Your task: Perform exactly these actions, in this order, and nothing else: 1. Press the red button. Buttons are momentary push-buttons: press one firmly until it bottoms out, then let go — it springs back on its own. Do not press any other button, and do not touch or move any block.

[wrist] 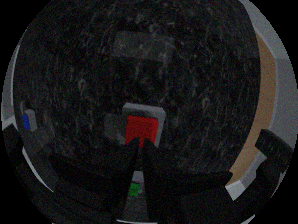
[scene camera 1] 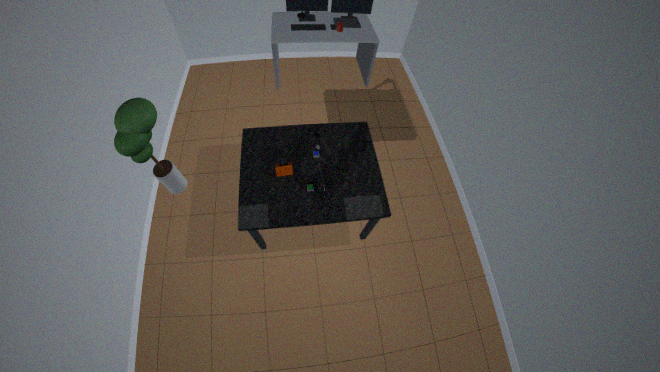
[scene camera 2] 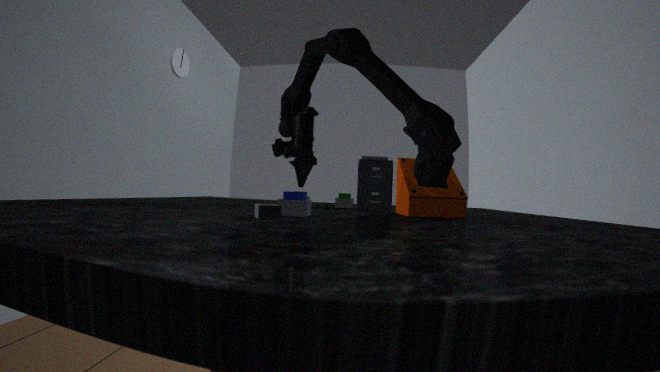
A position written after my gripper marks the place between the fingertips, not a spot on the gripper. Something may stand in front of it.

My gripper (scene camera 2: pixel 300 187) is shut, with nothing in its grasp. Also in view: a red button (wrist: pixel 136 126).
My gripper also shows in the wrist view (wrist: pixel 141 141).
